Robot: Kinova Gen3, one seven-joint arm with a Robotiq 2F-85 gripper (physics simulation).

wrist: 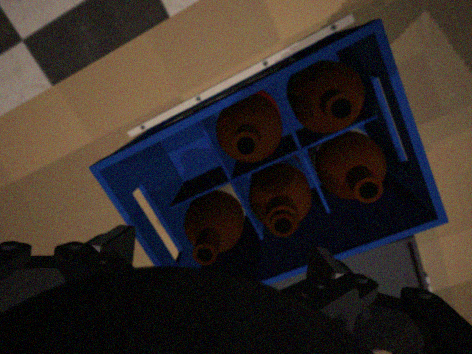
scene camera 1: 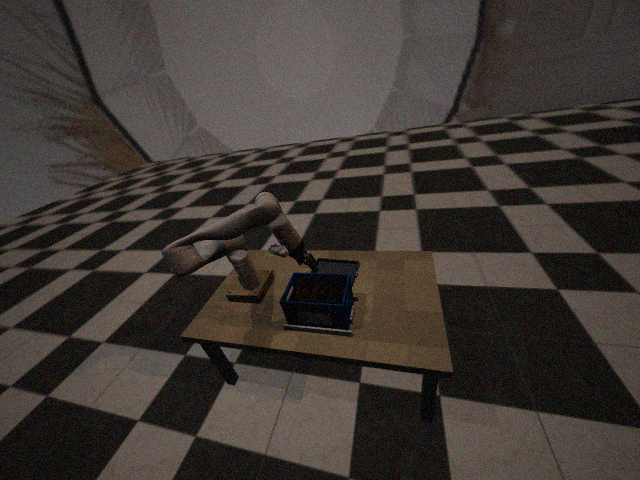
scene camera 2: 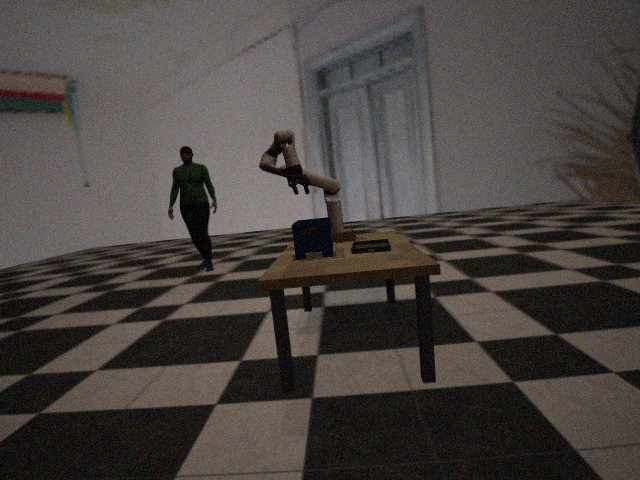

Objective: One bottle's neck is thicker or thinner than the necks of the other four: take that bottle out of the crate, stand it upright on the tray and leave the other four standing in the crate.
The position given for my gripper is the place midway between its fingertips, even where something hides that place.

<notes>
My gripper (wrist: 220, 255) is open, holding nothing. Further things: a dark flat tray (wrist: 396, 265).
</notes>
